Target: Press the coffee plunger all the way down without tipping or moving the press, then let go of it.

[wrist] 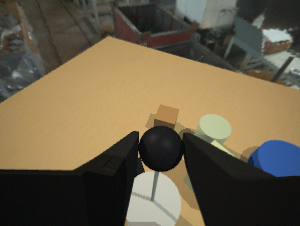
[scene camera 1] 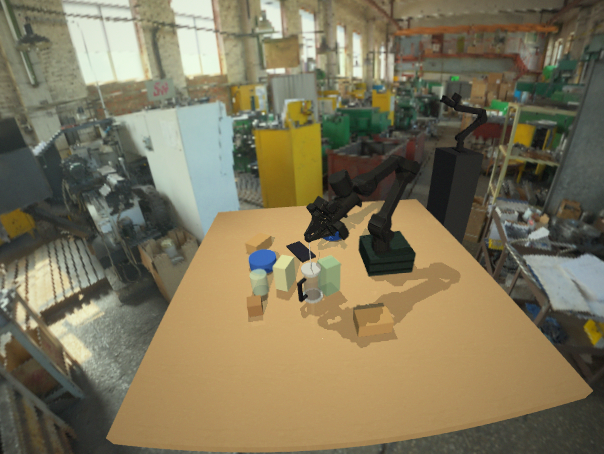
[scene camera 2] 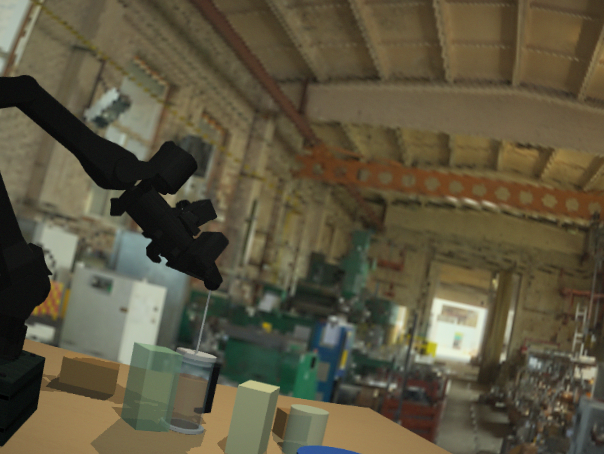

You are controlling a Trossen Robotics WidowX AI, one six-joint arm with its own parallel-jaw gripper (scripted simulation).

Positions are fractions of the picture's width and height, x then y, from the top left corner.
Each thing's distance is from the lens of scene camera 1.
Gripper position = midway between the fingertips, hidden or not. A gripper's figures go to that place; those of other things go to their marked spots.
my gripper (scene camera 1: 0.51, 0.53): 82 cm
coffee press (scene camera 1: 0.52, 0.60): 88 cm
pale green block (scene camera 1: 0.55, 0.59): 90 cm
